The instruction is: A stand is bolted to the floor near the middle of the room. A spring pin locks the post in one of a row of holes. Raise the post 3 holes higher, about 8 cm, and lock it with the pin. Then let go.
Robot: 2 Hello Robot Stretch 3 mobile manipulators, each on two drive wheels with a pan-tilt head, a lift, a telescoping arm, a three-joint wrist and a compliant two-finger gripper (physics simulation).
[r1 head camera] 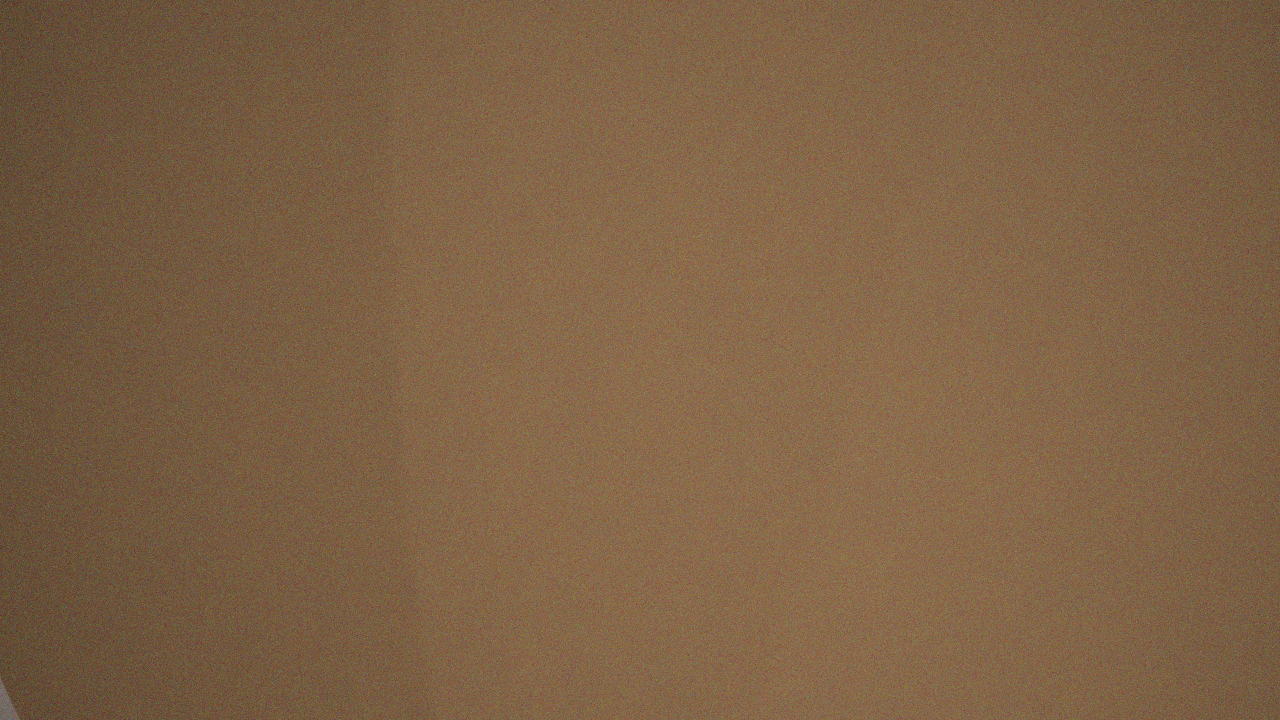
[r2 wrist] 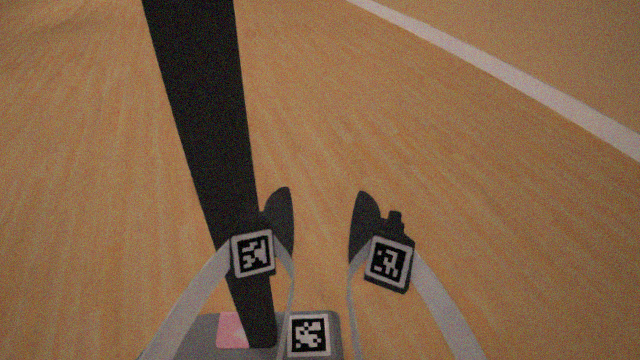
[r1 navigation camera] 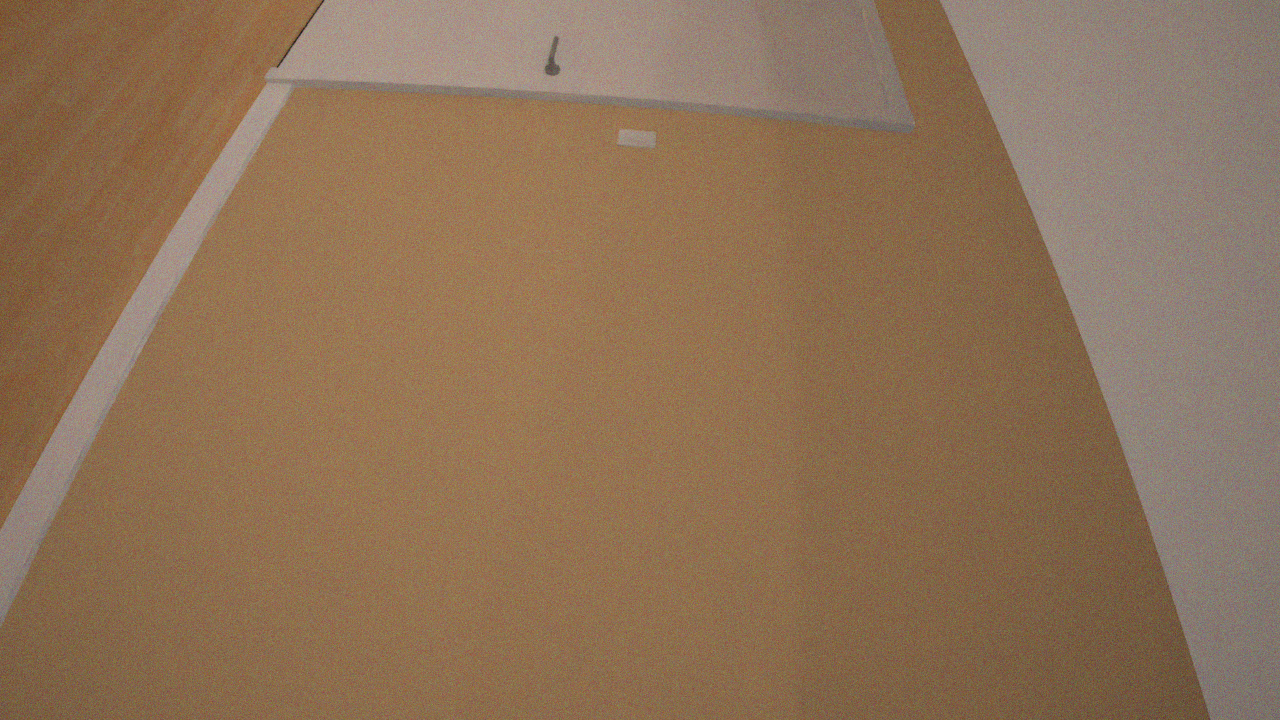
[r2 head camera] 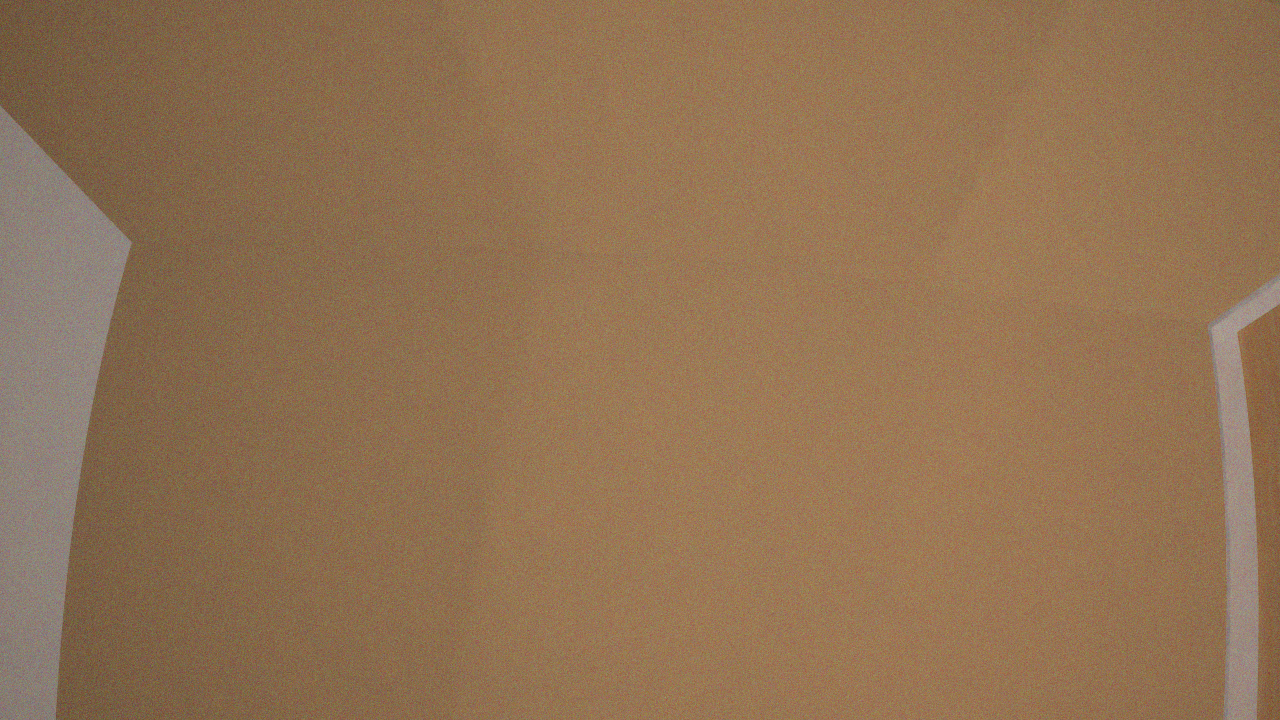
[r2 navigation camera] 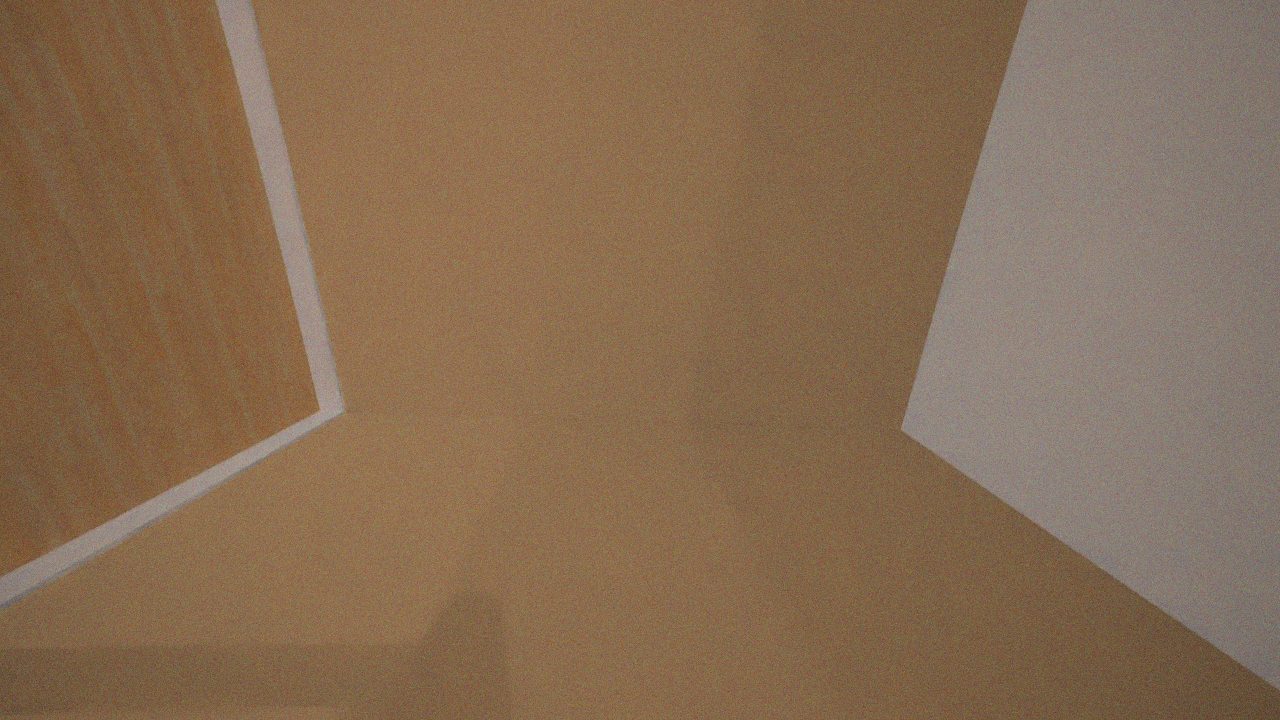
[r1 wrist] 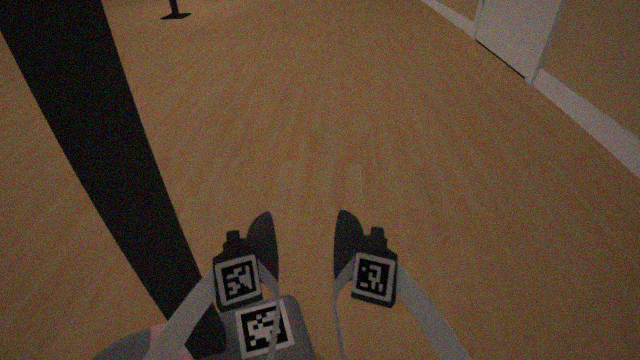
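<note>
The r1 gripper [r1 wrist: 305,215] is open in the r1 wrist view, with a gap between its dark fingertips and floor showing through it. The r2 gripper [r2 wrist: 323,193] is open in the r2 wrist view, also with floor showing between the fingertips. At the top left of the r1 wrist view, a dark flat foot [r1 wrist: 176,16] with a short piece of upright stands far off on the floor; its upper part is cut off, and I cannot tell whether it is the stand. The spring pin and the row of holes do not show in any view.
A white door [r1 navigation camera: 537,44] [r1 wrist: 517,35] with a dark handle [r1 navigation camera: 552,68] is set in the tan wall [r1 navigation camera: 537,358] [r2 head camera: 716,447]. White skirting [r2 navigation camera: 281,197] [r2 wrist: 500,70] meets at a room corner. Each robot's black mast [r1 wrist: 100,150] [r2 wrist: 210,125] rises left of its gripper.
</note>
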